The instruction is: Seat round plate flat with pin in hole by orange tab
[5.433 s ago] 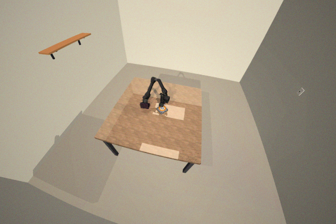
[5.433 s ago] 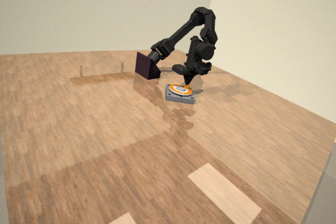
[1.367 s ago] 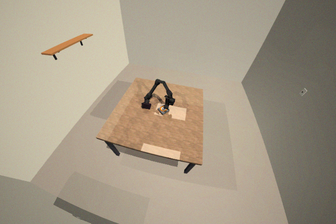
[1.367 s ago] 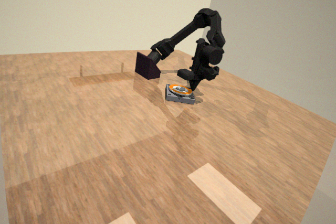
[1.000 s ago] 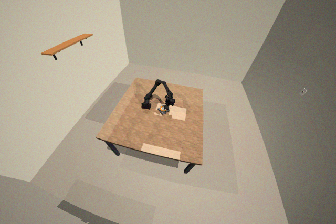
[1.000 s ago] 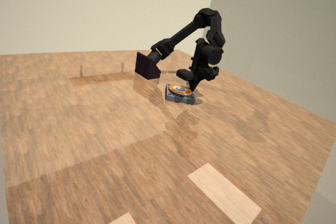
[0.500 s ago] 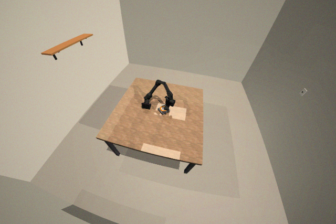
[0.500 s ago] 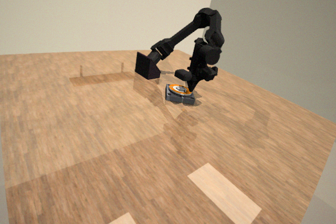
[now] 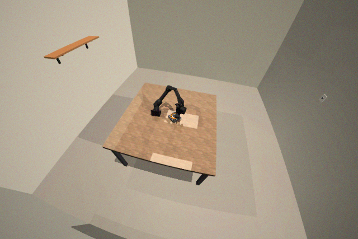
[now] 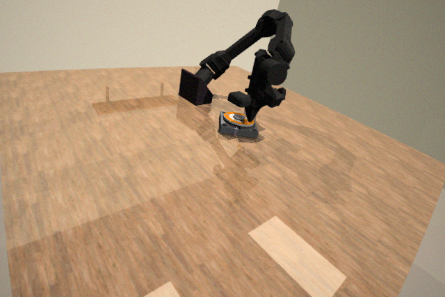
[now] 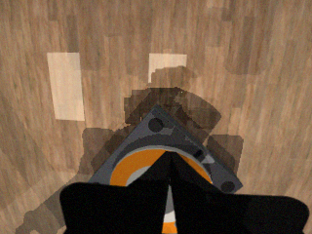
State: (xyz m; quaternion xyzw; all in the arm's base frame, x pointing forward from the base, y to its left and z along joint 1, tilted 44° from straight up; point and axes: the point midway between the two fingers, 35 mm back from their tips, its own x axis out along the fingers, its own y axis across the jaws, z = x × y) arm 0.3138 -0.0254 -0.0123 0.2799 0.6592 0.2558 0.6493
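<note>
Right now my gripper tip is 50 mm past the square grey base, 10 mm to the right of it and 30 mm above it. The rest, counted from my gripper tip: round plate 30 mm behind, 10 mm below.
</note>
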